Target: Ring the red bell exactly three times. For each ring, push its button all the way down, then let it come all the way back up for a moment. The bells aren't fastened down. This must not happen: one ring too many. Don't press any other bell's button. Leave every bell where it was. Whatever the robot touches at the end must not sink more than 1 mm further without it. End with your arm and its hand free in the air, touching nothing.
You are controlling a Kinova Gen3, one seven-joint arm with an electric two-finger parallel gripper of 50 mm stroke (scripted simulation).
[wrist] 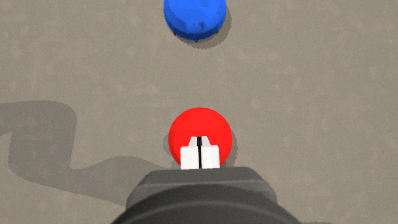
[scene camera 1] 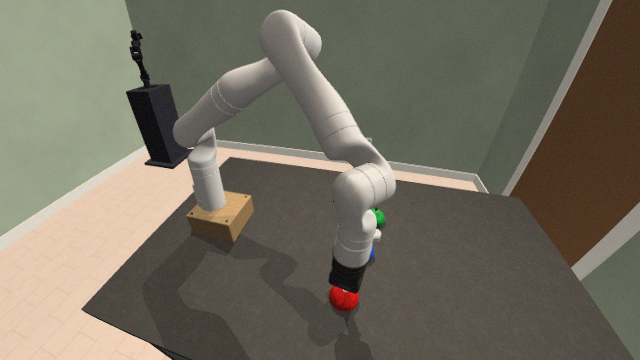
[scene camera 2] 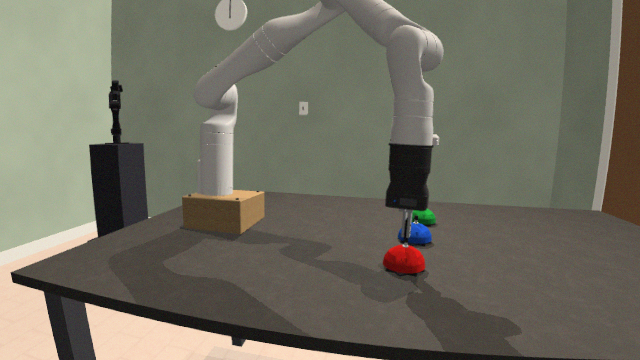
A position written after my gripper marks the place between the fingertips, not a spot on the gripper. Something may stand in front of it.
I see my gripper point(scene camera 2: 405, 236) and a red bell point(scene camera 2: 406, 260).
The red bell is seen too in the wrist view point(wrist: 199, 121). My gripper shows as well in the wrist view point(wrist: 199, 147) and in scene camera 1 point(scene camera 1: 345, 286).
